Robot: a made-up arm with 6 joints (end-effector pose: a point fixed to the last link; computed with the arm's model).
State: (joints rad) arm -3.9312 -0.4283 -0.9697 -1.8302 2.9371 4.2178
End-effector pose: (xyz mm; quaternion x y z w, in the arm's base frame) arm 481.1 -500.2 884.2 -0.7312 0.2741 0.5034 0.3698
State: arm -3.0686 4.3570 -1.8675 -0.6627 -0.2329 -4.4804
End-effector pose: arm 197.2 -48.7 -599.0 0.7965 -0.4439 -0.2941 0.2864
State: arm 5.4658 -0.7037 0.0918 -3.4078 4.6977 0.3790
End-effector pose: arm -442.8 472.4 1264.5 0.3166 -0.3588 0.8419 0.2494
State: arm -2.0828 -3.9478 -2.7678 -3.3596 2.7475 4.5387
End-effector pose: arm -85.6 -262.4 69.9 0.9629 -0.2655 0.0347 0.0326
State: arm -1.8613 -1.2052 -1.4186 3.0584 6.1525 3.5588
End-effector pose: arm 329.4 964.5 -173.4 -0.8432 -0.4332 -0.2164 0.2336
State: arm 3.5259 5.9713 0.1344 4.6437 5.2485 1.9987
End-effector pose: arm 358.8 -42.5 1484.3 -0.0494 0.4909 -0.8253 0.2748
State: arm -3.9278 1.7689 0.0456 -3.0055 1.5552 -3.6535
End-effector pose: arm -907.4 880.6 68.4 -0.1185 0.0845 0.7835 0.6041
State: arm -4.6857 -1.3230 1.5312 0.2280 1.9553 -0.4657
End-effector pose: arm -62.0 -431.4 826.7 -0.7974 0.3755 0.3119 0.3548
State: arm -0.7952 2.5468 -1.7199 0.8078 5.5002 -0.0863
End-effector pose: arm 555.2 -620.5 130.1 0.2727 -0.0794 -0.1458 0.9477
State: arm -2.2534 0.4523 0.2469 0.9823 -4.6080 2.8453
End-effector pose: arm -322.8 -665.3 1177.9 0.6399 -0.5550 0.4947 0.1942
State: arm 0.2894 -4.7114 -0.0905 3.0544 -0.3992 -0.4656
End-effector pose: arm 1331.9 433.9 194.6 0.7418 0.3183 0.5835 0.0890
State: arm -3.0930 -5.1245 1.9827 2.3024 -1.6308 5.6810
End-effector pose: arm -533.8 48.3 -84.5 -0.4648 0.5040 0.1037 0.7205
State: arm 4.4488 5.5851 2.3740 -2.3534 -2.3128 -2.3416
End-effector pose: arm 117.2 -34.2 593.9 -0.7847 -0.3276 -0.5046 0.1496
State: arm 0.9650 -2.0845 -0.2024 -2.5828 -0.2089 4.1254
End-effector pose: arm -708.0 -920.3 -596.6 -0.2693 -0.8260 0.4524 0.2014
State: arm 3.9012 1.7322 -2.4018 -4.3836 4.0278 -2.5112
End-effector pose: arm -358.1 -239.9 469.4 0.6155 -0.5398 -0.4787 0.3172
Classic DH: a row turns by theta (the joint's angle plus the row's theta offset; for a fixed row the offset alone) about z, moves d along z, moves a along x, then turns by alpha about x. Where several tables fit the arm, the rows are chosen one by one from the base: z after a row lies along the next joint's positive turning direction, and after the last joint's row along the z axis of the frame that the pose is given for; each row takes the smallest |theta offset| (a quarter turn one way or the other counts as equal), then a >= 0, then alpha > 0; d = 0 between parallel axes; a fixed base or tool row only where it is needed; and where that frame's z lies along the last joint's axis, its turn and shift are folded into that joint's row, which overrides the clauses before.
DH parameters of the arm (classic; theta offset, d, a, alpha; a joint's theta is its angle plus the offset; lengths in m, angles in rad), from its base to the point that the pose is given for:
joint 1: 0 0.192 0 -1.5708
joint 2: -1.5708 0 0.692 0
joint 3: 1.5708 0.041 0 1.5708
joint 4: 0 0.563 0 -1.5708
joint 5: 0 0 0 1.5708
joint 6: 0 0.155 0 0

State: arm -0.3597 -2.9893 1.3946 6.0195 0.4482 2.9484
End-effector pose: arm -749.0 306.8 -444.0 -0.5451 -0.0670 0.7825 0.2933
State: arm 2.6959 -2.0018 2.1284 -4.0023 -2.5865 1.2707
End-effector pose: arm 479.5 -205.9 324.0 -0.9290 -0.2831 -0.0503 0.2329
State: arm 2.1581 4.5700 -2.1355 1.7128 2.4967 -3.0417
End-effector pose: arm 105.0 -398.2 -231.5 0.1912 0.3633 -0.9011 0.1391
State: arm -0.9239 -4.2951 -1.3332 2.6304 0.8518 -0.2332
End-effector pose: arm 655.1 -704.6 501.0 -0.0309 0.1949 0.7053 0.6809
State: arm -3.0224 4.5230 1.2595 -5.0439 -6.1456 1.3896
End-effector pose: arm 1017.6 60.3 693.6 -0.0102 0.2339 -0.2058 0.9502
